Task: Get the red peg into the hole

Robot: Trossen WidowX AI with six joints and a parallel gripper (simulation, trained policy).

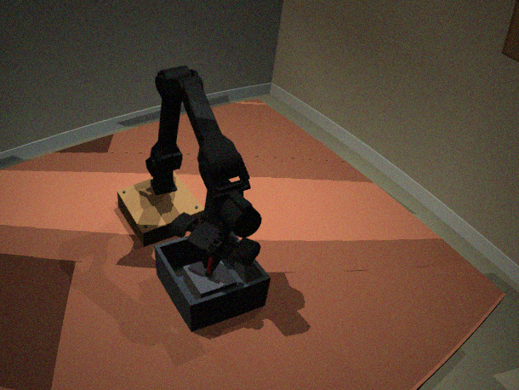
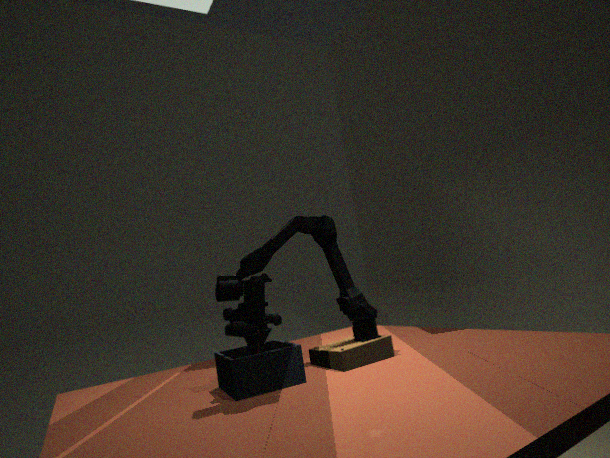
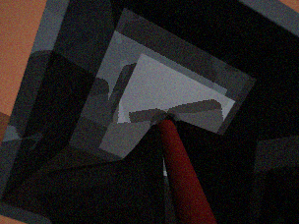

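Right now the red peg is 1 cm behind my gripper tip, 1 cm to the left of it and 3 cm above it. Round my gripper tip: grey plate: 3 cm below; dark box: 5 cm below.
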